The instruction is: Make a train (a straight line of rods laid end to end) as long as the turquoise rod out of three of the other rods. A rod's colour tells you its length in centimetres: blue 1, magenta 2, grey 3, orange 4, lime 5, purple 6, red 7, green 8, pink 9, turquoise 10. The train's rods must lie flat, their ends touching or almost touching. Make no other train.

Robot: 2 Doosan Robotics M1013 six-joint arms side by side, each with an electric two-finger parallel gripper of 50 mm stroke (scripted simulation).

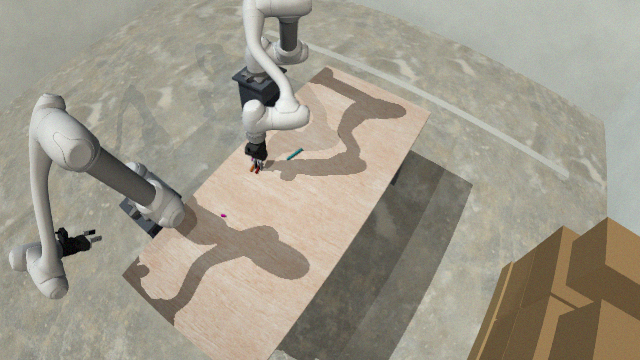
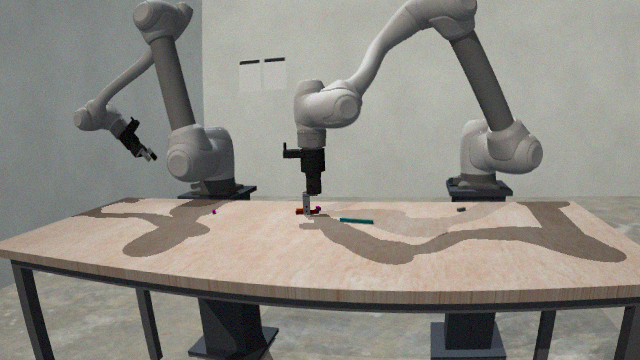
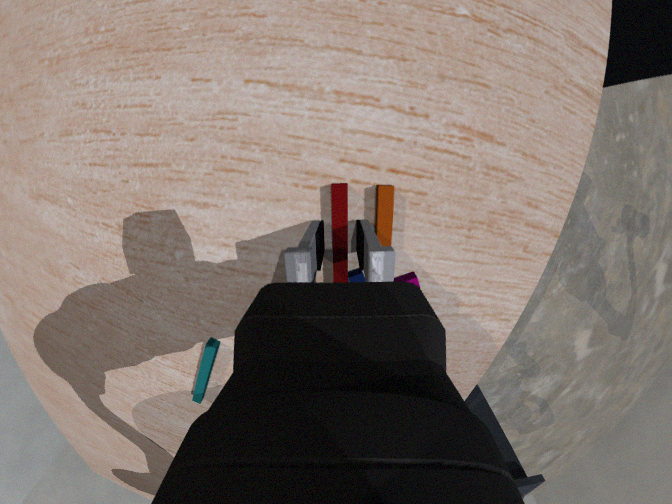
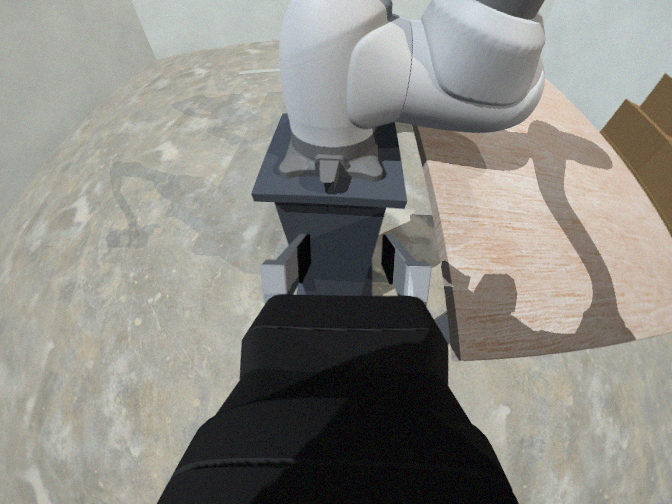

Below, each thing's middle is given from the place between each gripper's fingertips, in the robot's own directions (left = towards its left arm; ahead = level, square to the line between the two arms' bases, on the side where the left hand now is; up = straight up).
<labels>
I see the red rod (image 3: 339,191) 20 mm below my left hand (image 2: 306,212). Also, from my left hand: turquoise rod (image 3: 211,348): 160 mm to the left, 120 mm ahead, 20 mm below; then orange rod (image 3: 384,193): 30 mm behind, 20 mm to the right, 20 mm below.
My right hand is 740 mm to the right of the orange rod, 400 mm short of it and 150 mm above it. Also, from my right hand: turquoise rod 920 mm to the left, 550 mm ahead, 150 mm below; red rod 760 mm to the left, 430 mm ahead, 150 mm below.
</labels>
